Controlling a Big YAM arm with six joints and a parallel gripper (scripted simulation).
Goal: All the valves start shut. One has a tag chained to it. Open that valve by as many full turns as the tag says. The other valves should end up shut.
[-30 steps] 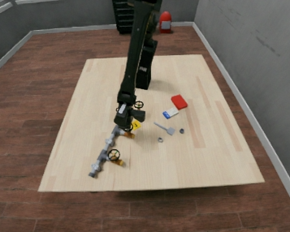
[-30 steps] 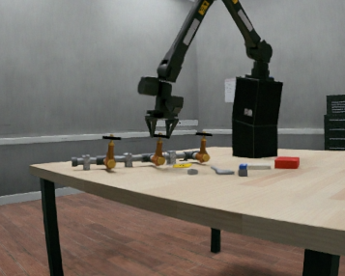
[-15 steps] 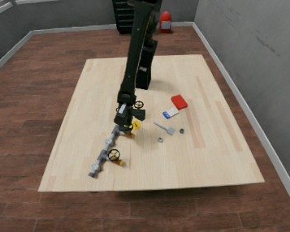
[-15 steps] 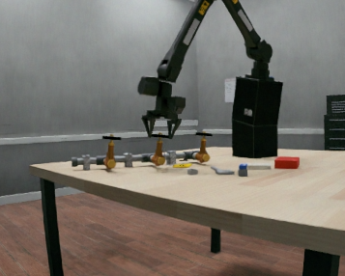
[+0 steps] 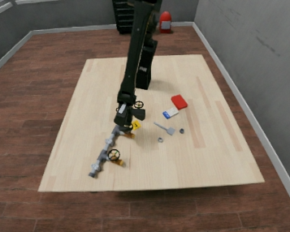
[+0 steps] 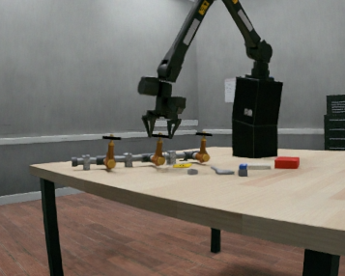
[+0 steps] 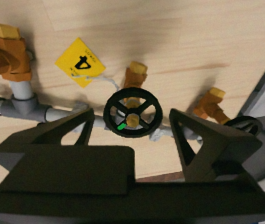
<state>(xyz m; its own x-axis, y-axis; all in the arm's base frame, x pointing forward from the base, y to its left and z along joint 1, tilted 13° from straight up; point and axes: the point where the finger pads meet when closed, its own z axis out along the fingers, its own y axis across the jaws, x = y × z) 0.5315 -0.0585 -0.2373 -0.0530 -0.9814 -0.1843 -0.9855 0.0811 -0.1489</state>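
Right now the yellow tag is 90 mm behind my hand, 30 mm to the left of it and 120 mm below it. Also, from my hand: blue-and-white block (180 mm behind, 300 mm to the left, 110 mm below); grey flat tool (50 mm behind, 250 mm to the left, 110 mm below); grey part (20 mm behind, 360 mm to the left, 110 mm below).
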